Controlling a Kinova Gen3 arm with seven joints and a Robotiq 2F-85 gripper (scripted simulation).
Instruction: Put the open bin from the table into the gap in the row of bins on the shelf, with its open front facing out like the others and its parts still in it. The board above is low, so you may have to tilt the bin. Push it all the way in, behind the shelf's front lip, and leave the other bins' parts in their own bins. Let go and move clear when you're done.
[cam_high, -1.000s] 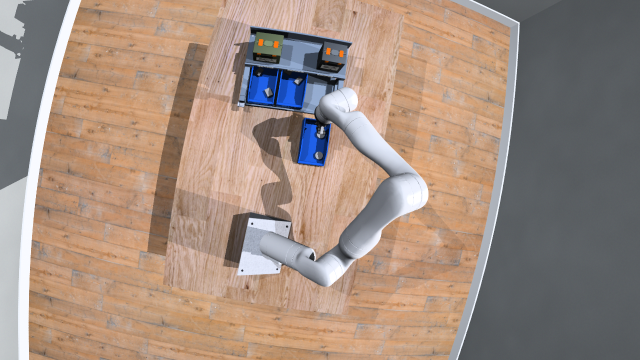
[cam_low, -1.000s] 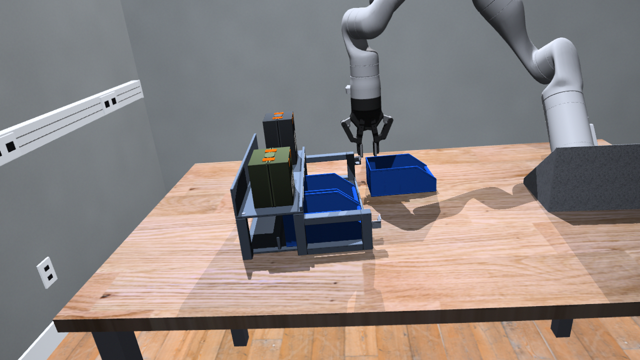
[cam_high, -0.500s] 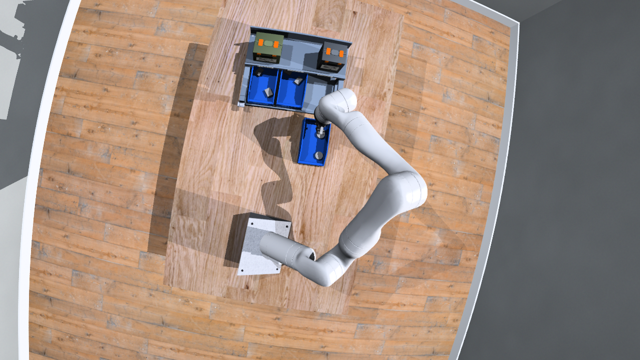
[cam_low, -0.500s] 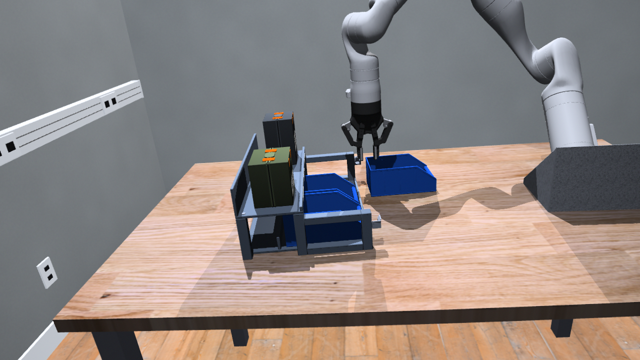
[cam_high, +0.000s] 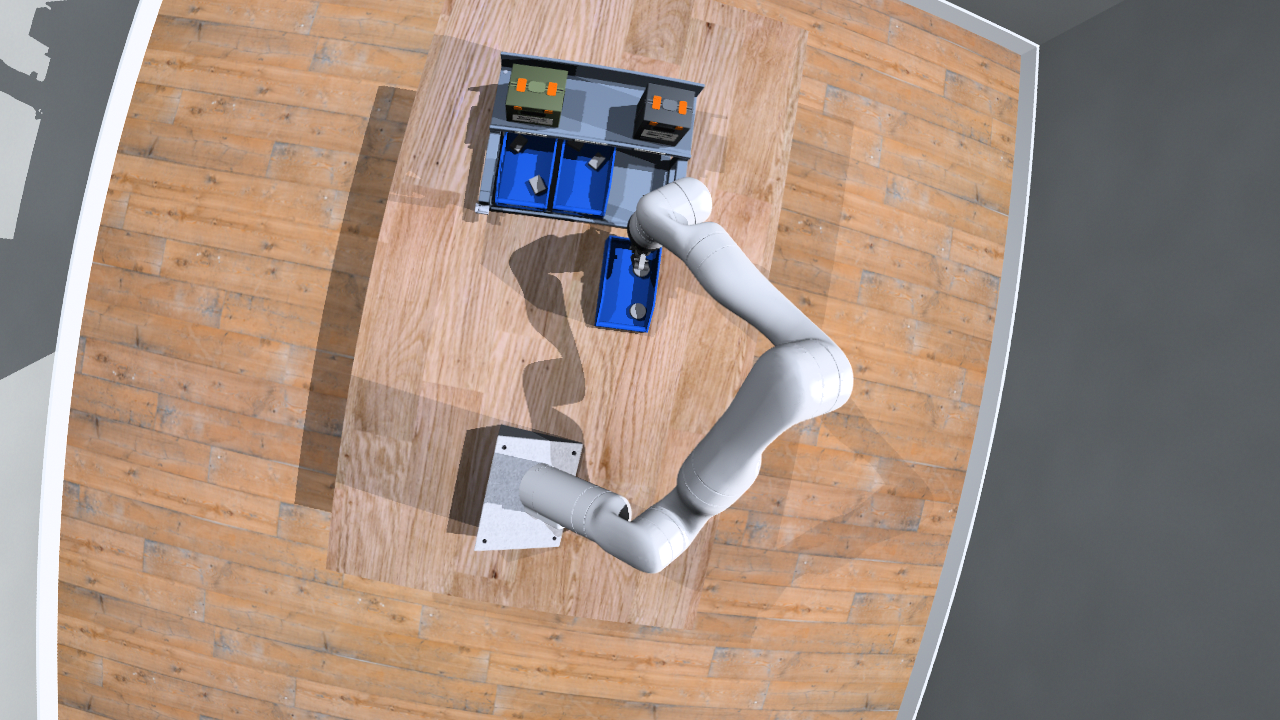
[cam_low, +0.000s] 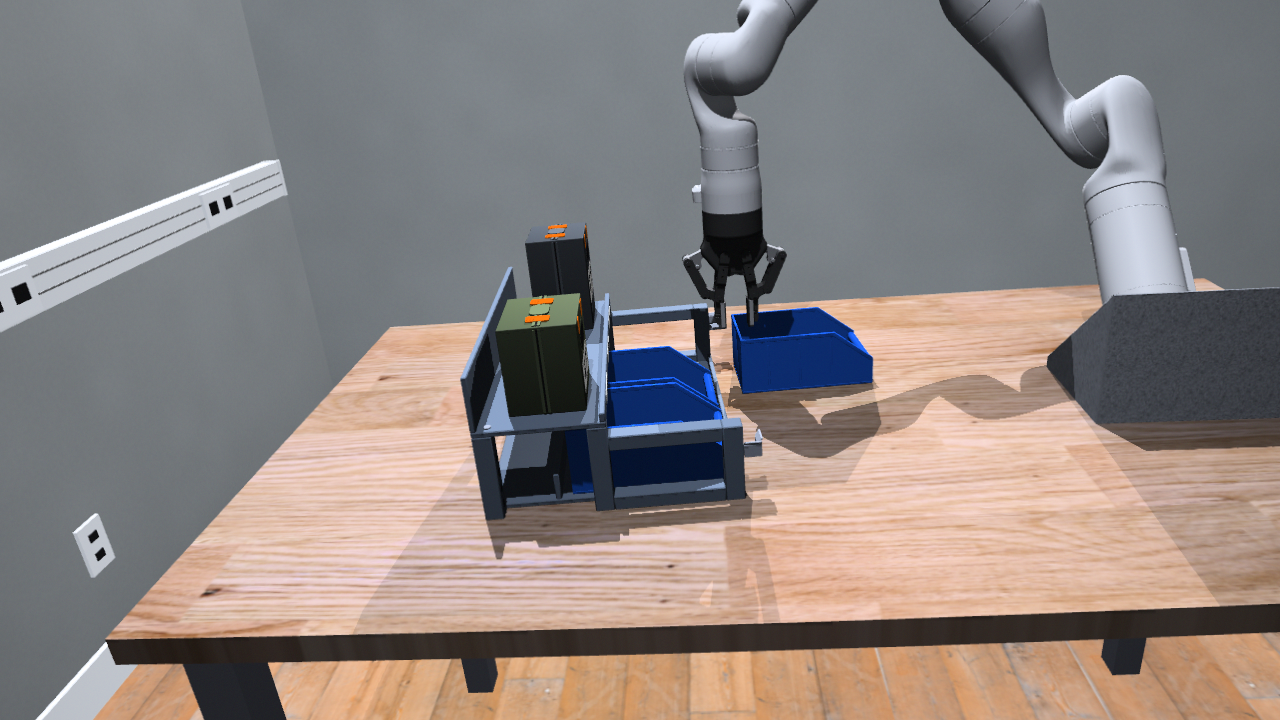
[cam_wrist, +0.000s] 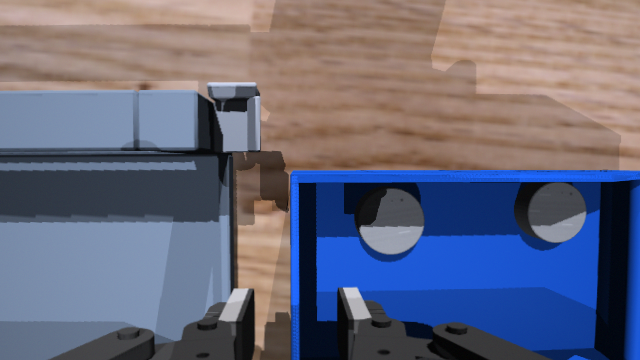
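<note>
Right now my hand is 80 mm above the round grey part, 50 mm past it and 20 mm to the left of it. The rest, counted from my hand: green box: 240 mm ahead, 210 mm to the left, 60 mm above; dark box: 220 mm ahead, 70 mm above, 20 mm to the right; shelf: 160 mm ahead, 100 mm to the left, 30 mm below.
</note>
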